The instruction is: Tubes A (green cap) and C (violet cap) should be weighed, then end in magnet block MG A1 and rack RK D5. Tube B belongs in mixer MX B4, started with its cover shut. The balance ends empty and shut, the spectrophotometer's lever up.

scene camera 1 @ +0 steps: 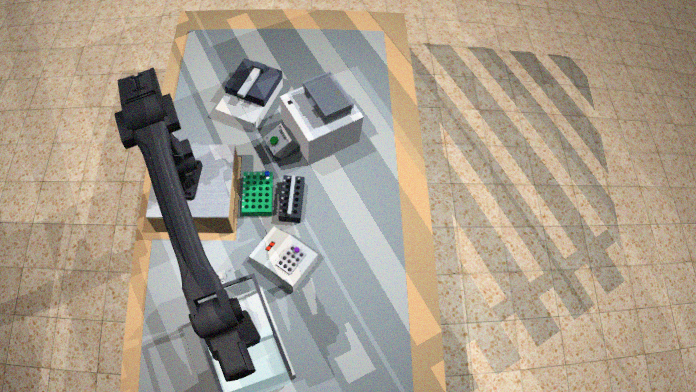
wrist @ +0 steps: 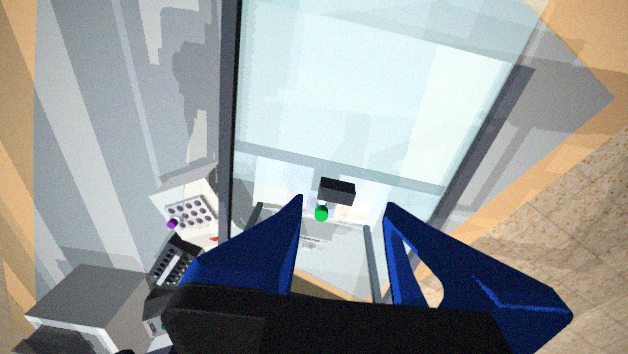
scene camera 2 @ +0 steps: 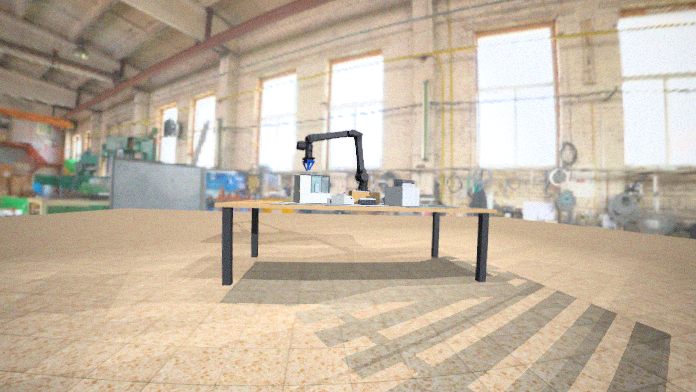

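The green-capped tube A stands upright in the glass balance, beside a dark handle block. A glass pane covers part of the balance top; the tube shows uncovered. My gripper is open and empty above the balance, fingers either side of the tube's line of sight; the arm hides it in the overhead view. The violet-capped tube C stands in a white holed device. The blue-capped tube B stands in a corner of the green rack. The black block with a white bar lies beside it.
A dark-lidded white device, a large white box with a raised grey part and a small box with a green button stand at the table's far end. The arm's wooden base stands beside the rack.
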